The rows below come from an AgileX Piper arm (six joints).
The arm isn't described. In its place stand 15 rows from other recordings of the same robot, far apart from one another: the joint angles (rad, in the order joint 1, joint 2, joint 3, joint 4, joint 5, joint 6), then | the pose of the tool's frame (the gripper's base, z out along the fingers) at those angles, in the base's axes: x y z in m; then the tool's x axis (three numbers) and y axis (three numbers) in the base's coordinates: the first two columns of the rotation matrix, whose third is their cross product.
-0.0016 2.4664 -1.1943 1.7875 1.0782 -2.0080 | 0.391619, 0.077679, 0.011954, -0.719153, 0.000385, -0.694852, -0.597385, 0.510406, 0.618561
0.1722 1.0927 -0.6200 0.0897 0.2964 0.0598 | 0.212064, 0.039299, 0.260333, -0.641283, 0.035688, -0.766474, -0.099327, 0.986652, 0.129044
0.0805 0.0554 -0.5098 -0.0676 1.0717 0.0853 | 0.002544, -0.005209, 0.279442, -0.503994, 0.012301, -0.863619, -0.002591, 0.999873, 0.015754
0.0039 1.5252 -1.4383 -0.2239 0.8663 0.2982 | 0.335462, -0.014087, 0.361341, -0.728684, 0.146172, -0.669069, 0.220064, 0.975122, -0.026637
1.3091 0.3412 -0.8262 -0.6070 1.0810 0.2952 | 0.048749, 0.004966, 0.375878, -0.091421, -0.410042, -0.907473, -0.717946, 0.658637, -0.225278
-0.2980 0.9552 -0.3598 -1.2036 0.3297 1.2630 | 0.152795, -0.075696, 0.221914, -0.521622, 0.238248, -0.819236, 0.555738, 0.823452, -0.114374
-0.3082 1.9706 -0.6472 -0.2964 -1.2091 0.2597 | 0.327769, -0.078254, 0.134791, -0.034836, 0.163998, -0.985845, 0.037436, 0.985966, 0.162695
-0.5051 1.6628 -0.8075 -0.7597 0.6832 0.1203 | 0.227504, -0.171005, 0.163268, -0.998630, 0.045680, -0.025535, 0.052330, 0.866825, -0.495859
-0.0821 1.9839 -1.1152 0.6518 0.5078 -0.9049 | 0.374832, -0.003910, 0.124156, -0.873035, -0.226862, -0.431675, -0.316462, 0.937057, 0.147565
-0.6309 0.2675 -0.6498 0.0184 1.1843 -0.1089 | 0.017257, -0.010686, 0.308309, -0.585475, 0.301652, -0.752480, 0.522513, 0.850091, -0.065765
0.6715 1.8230 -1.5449 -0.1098 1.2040 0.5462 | 0.298790, 0.225558, 0.271746, -0.967180, -0.152009, -0.203608, -0.154822, 0.987940, -0.002137
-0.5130 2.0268 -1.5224 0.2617 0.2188 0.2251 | 0.412584, -0.226545, 0.224598, -0.245997, 0.668583, -0.701770, 0.636384, 0.657516, 0.403346
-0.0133 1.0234 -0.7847 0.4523 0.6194 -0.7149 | 0.203553, 0.020383, 0.309971, -0.564303, -0.313426, -0.763758, -0.386689, 0.917719, -0.090902
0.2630 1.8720 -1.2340 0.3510 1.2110 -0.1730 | 0.312268, 0.114402, 0.183811, -0.942107, -0.297550, 0.154592, -0.236059, 0.915977, 0.324440
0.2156 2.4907 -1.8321 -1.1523 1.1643 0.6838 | 0.487924, 0.028676, 0.098239, -0.950793, -0.232097, -0.205242, 0.040018, 0.564892, -0.824194
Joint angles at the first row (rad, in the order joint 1, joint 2, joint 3, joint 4, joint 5, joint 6):
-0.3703 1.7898 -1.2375 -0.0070 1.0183 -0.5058
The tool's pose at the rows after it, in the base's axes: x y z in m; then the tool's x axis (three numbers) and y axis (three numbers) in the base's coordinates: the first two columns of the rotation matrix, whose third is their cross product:
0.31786, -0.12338, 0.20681, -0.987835, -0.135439, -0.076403, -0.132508, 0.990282, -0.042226
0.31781, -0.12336, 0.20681, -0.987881, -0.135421, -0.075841, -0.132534, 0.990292, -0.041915
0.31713, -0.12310, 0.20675, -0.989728, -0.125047, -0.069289, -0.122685, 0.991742, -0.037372
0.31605, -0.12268, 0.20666, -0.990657, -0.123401, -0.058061, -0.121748, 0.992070, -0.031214
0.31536, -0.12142, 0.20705, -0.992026, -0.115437, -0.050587, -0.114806, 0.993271, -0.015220
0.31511, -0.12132, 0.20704, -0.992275, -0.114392, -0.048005, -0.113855, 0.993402, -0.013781
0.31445, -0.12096, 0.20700, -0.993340, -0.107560, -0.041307, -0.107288, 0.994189, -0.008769
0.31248, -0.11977, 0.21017, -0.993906, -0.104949, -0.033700, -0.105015, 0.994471, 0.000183
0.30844, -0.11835, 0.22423, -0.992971, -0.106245, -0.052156, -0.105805, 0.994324, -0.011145
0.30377, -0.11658, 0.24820, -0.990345, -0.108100, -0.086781, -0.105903, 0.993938, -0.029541
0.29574, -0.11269, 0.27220, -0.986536, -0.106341, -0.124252, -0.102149, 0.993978, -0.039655
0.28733, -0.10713, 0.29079, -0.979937, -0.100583, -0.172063, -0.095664, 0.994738, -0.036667
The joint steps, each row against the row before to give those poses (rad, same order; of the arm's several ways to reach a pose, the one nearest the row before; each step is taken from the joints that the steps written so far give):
0.0000 0.0000 0.0000 0.0070 0.0000 0.0009
0.0000 0.0000 -0.0001 0.0000 0.0007 0.0000
0.0000 0.0000 0.0001 0.0000 0.0079 0.0103
0.0000 0.0000 0.0000 0.0000 0.0129 0.0013
0.0000 0.0000 -0.0020 0.0117 0.0161 0.0021
0.0000 0.0000 0.0000 0.0000 0.0029 0.0010
0.0000 0.0000 0.0000 0.0011 0.0082 0.0063
0.0000 -0.0083 -0.0019 0.0048 0.0211 0.0005
0.0001 -0.0371 -0.0075 -0.0020 0.0229 0.0003
-0.0001 -0.0519 -0.0291 -0.0006 0.0417 0.0000
0.0000 -0.0589 -0.0213 0.0082 0.0421 0.0008
0.0000 -0.0556 -0.0056 0.0250 0.0194 0.0000

